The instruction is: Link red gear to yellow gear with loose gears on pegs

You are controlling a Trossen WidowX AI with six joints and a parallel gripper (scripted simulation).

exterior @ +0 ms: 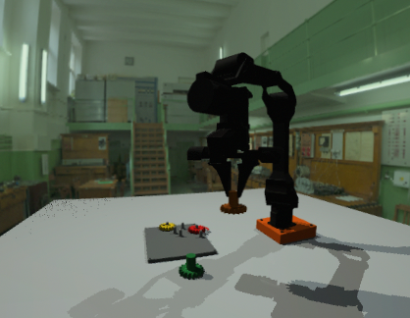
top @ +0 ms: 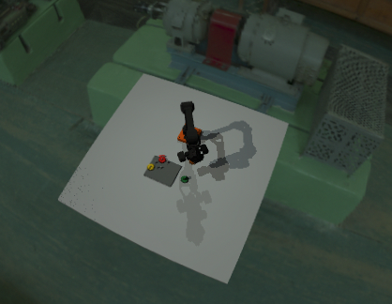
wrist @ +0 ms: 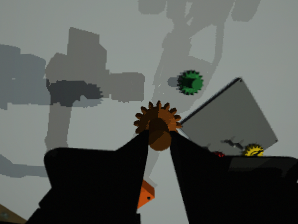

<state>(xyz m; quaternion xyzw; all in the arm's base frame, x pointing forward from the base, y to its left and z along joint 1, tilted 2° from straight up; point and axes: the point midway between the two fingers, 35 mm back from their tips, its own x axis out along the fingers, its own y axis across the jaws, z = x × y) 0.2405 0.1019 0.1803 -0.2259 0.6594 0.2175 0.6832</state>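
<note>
The yellow gear lies 290 mm to the right of my gripper tip, 150 mm below it and 60 mm ahead of it. From my gripper tip the other things lie so: orange gear (10 mm below); green gear (150 mm below, 80 mm ahead, 40 mm to the right); red gear (230 mm to the right, 150 mm below, 20 mm behind).
</note>
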